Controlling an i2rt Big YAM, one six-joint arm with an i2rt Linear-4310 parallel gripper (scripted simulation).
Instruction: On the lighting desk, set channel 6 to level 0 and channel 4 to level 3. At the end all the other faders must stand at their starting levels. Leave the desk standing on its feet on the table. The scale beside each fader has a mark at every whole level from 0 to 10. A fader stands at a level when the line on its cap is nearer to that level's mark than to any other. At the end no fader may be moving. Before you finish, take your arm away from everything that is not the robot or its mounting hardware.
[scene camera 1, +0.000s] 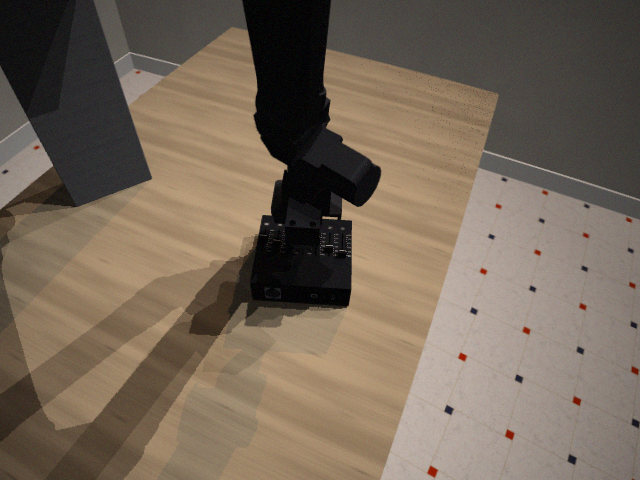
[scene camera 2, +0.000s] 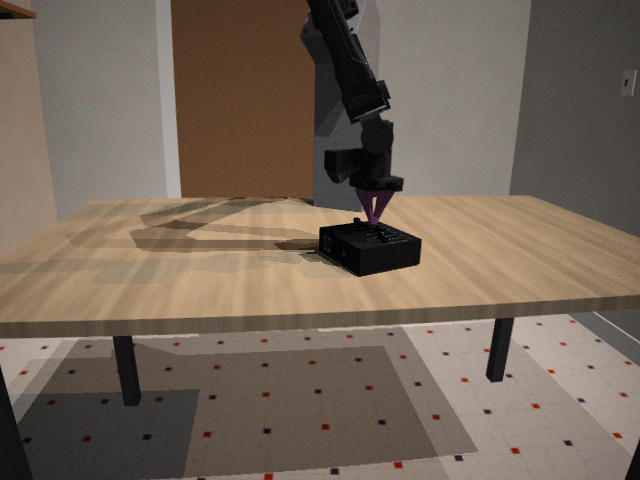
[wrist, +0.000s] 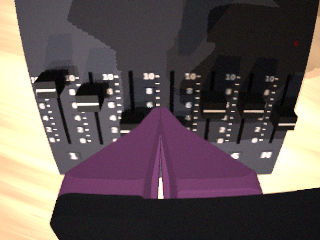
I see my gripper and a fader cap.
My gripper shows as well in scene camera 1 and in the wrist view.
